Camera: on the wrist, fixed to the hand. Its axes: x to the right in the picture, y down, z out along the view.
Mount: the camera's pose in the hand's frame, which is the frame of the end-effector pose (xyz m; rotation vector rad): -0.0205 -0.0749 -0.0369 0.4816 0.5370 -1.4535
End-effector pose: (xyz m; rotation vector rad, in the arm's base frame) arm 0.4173 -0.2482 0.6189 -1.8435 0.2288 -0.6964
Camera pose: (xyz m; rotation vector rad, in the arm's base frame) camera 0.3671 -0.2392 0.6881 -1.0724 -0.9697 -2.0012
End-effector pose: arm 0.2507 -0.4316 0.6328 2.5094 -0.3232 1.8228
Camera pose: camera 0.2235 -0.3500 0.6328 1.3239 1.5878 1.6709
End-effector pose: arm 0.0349 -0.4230 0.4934 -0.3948 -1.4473 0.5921
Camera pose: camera 0.0813 -0.4913 0.5173 0.8122 -0.7132 -0.3594
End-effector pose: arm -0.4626 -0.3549 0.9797 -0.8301 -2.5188 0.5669
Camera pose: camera -0.4630 -0.4141 1.0421 0.8961 -1.7053 0.2961
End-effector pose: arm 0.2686 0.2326 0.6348 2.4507 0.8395 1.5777
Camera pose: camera 0.2011 0.2780 0.6070 0.7621 2.4317 1.3230
